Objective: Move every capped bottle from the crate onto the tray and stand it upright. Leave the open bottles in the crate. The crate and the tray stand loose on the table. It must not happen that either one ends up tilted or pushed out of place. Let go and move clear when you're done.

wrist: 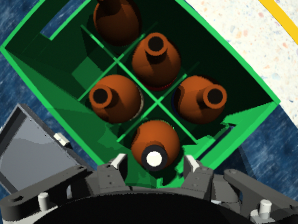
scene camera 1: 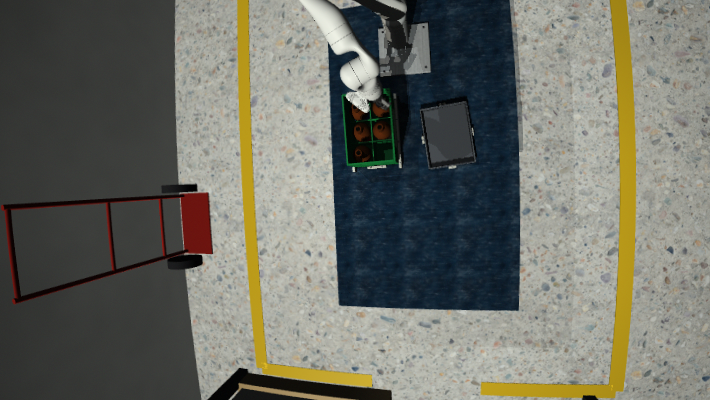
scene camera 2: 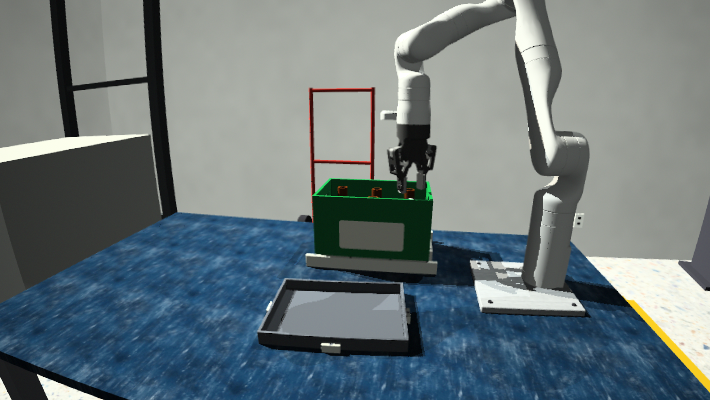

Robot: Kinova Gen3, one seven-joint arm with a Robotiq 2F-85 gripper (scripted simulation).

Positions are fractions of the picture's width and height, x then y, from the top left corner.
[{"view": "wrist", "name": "my gripper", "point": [0.52, 0.73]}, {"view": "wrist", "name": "green crate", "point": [0.20, 0.31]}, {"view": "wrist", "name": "bottle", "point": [0.55, 0.64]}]
